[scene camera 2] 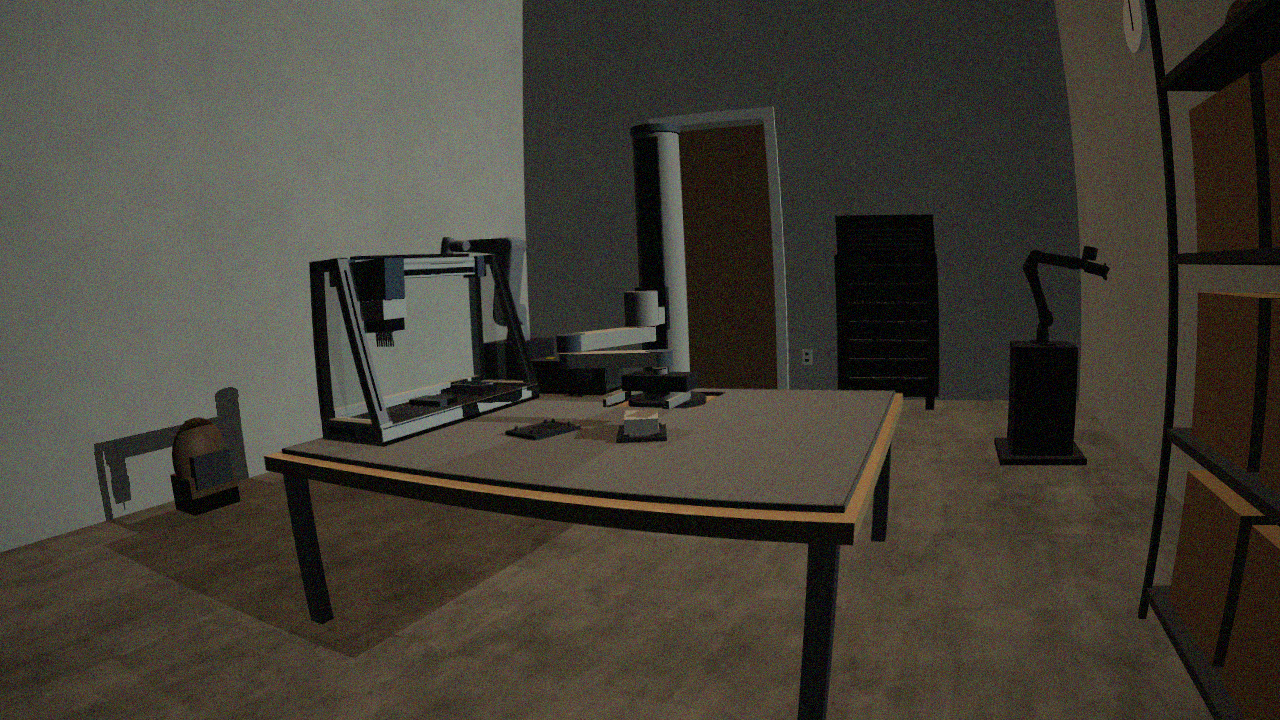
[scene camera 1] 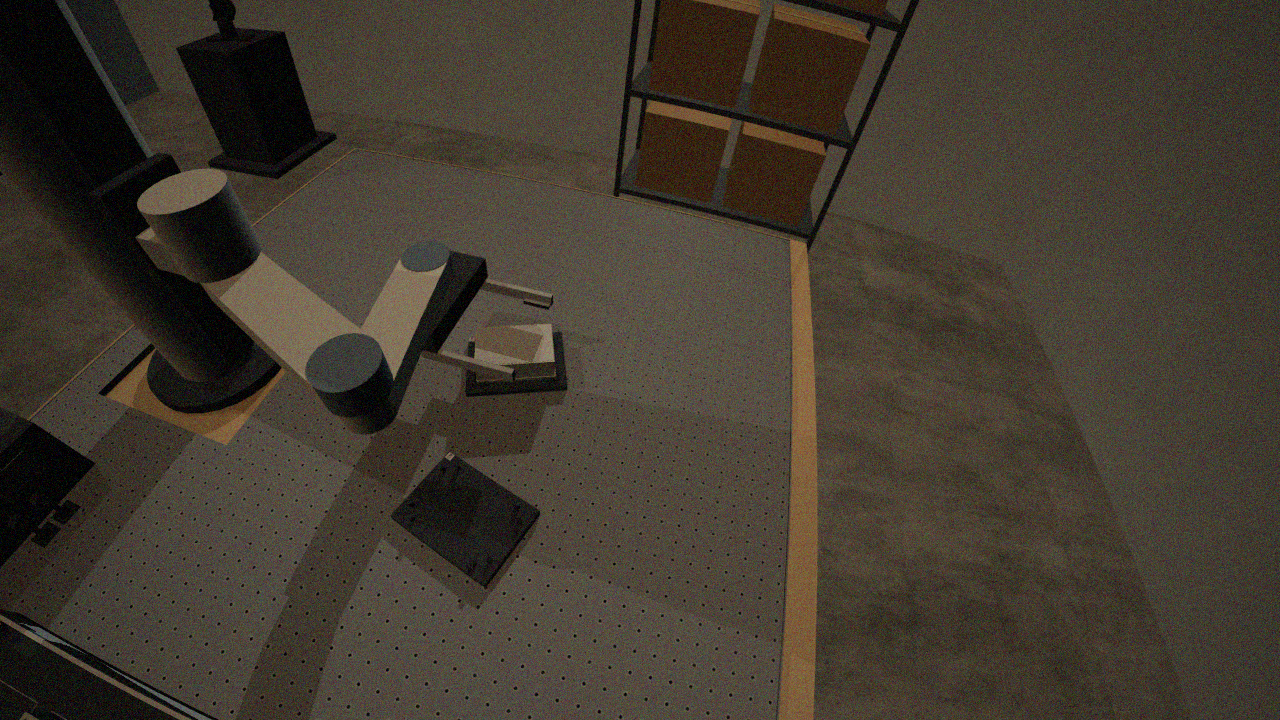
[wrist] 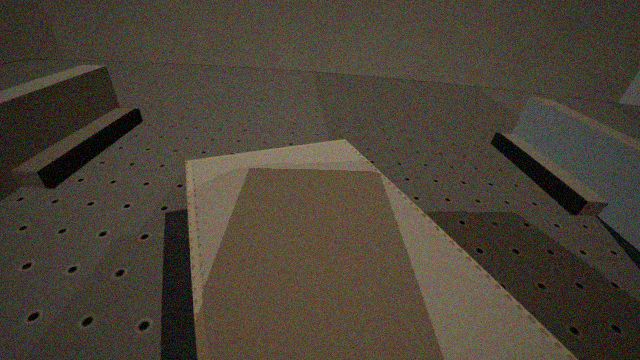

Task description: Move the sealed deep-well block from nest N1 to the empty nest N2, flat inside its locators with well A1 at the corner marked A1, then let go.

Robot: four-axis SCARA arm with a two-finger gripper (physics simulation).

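Frame: origin at the arm's base, x back, y right, z up, level; millimetres.
Seen in the pictures: gripper, between the fingertips: point(scene camera 2: 635, 404) point(scene camera 1: 534, 335) point(wrist: 324, 104); arm's base, origin of its link: point(scene camera 1: 224, 355).
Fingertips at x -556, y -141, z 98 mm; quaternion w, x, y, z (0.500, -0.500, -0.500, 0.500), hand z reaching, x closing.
Offsets run from my fingertips to a thing's top centre. Level surfaces: height alone.
The sealed deep-well block {dy +2, dx +35, dz -32 mm} point(scene camera 1: 539, 358) point(scene camera 2: 640, 427) point(wrist: 310, 260), pale with a flat top, sits in dark nest N1 {dy +2, dx +35, dz -68 mm} point(scene camera 1: 519, 388) point(scene camera 2: 642, 438) point(wrist: 176, 280). A shadow covers part of its top. Dark nest N2 {dy +273, dx +4, dz -64 mm} point(scene camera 1: 465, 519) point(scene camera 2: 543, 429) stands apart from it, turned at an angle, with no block in it and a small pale mark at one corner. My gripper point(scene camera 1: 522, 337) point(wrist: 324, 104) is open and empty. In the wrist view its fingers stand wide apart, one to each side of the block, with gaps. Their height against the block is hard to tell. No A1 marking is readable.
The arm's column point(scene camera 1: 192, 331) point(scene camera 2: 671, 259) rises from the perforated table top {dz -85 mm} point(scene camera 1: 680, 537). A framed gantry machine point(scene camera 2: 358, 358) stands at the table's left in scene camera 2. A shelf rack point(scene camera 1: 742, 114) with brown boxes stands beyond the table edge.
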